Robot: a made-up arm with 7 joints. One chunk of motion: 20 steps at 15 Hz.
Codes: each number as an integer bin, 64 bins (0 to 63) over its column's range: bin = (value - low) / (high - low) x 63, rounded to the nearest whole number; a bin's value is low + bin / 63 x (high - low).
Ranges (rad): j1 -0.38..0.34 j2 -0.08..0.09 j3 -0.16..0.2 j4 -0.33..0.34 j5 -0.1..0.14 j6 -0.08..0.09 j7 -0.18..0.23
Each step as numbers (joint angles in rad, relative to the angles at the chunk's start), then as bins.
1 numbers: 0.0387 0.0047 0.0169 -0.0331 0.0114 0.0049 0.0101
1 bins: 37 31 31 28 29 31 29
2 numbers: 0.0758 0.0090 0.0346 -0.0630 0.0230 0.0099 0.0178
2 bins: 40 33 34 25 32 33 30
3 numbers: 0.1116 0.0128 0.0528 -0.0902 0.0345 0.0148 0.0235
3 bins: 43 34 37 23 35 35 31
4 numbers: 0.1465 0.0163 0.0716 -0.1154 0.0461 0.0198 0.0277
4 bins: 46 36 41 20 38 37 32
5 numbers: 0.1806 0.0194 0.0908 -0.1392 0.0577 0.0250 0.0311
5 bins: 49 37 44 18 41 39 32
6 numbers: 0.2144 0.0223 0.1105 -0.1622 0.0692 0.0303 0.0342
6 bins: 52 38 47 16 44 41 33
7 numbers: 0.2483 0.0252 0.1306 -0.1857 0.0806 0.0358 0.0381
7 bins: 55 39 51 14 47 43 34
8 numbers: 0.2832 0.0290 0.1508 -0.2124 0.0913 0.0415 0.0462
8 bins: 58 40 54 11 50 45 35
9 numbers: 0.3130 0.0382 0.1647 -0.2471 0.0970 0.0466 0.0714
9 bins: 61 44 57 8 52 47 39
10 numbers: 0.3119 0.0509 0.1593 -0.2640 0.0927 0.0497 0.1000
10 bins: 61 49 56 6 51 48 43
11 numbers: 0.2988 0.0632 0.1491 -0.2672 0.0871 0.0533 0.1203
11 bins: 59 53 54 6 49 49 46
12 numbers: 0.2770 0.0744 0.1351 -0.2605 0.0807 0.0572 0.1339
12 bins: 57 57 52 7 47 51 48
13 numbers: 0.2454 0.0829 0.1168 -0.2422 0.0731 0.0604 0.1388
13 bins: 55 60 48 8 45 52 49
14 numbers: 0.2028 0.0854 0.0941 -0.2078 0.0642 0.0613 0.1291
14 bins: 51 61 44 11 43 52 47
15 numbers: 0.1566 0.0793 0.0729 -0.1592 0.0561 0.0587 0.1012
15 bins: 47 59 41 16 41 51 43
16 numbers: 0.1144 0.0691 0.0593 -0.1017 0.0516 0.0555 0.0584
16 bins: 43 55 38 21 40 50 37
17 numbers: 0.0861 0.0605 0.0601 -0.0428 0.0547 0.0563 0.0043
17 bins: 41 52 39 27 41 51 28
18 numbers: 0.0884 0.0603 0.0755 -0.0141 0.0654 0.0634 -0.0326
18 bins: 41 52 41 30 43 53 23
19 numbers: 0.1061 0.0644 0.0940 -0.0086 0.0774 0.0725 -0.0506
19 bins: 43 54 44 30 47 57 20
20 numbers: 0.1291 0.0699 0.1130 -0.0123 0.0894 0.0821 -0.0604
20 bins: 45 56 48 30 50 60 18
